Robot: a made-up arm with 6 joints.
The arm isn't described. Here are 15 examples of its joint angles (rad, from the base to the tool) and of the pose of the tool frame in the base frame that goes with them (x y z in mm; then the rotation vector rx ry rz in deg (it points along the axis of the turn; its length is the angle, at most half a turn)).
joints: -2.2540 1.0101 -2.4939 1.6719 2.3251 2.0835
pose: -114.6 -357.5 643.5 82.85 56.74 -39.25
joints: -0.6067 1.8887 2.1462 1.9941 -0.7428 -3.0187
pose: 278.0 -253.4 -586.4 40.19 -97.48 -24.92
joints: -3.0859 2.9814 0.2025 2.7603 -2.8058 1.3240
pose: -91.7 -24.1 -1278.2 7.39 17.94 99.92
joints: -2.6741 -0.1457 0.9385 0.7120 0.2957 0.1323
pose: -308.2 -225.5 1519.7 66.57 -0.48 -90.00
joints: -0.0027 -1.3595 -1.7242 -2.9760 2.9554 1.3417
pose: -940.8 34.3 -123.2 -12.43 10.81 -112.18
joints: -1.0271 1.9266 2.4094 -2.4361 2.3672 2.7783
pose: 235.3 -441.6 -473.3 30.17 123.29 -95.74
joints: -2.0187 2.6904 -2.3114 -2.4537 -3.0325 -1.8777
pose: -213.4 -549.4 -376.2 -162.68 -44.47 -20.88
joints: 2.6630 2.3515 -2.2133 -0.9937 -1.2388 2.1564
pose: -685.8 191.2 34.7 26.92 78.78 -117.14
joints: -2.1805 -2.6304 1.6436 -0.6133 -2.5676 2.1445
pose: 567.1 673.2 -544.9 104.92 -111.93 33.46
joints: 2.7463 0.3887 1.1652 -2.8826 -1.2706 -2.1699
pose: -922.3 309.0 874.0 121.92 -103.13 -18.55
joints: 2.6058 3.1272 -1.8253 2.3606 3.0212 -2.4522
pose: -385.1 173.1 -737.8 -60.82 102.78 -90.98
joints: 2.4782 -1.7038 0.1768 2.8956 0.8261 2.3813
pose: 1234.5 -1042.1 -97.0 136.43 12.92 31.88
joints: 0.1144 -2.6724 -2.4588 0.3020 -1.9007 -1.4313
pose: -13.8 -4.7 -433.0 45.39 -19.40 -70.32
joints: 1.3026 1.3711 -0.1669 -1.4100 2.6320 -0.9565
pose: 390.0 1302.3 439.8 75.87 -112.19 85.76
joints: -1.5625 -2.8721 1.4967 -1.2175 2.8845 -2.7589
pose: -2.7 673.4 -732.2 -14.41 -126.33 114.01
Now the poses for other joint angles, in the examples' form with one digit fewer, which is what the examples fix.
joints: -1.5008 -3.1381 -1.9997 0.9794 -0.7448 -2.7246
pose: -2 -581 -540 -33.6 -57.8 140.7
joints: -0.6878 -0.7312 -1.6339 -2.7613 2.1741 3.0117
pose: -704 570 399 31.0 99.3 -58.6
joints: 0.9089 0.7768 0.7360 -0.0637 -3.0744 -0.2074
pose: 645 888 822 45.7 -79.0 34.2
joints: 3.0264 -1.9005 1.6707 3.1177 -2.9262 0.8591
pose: 969 -148 211 -74.6 -136.7 12.8
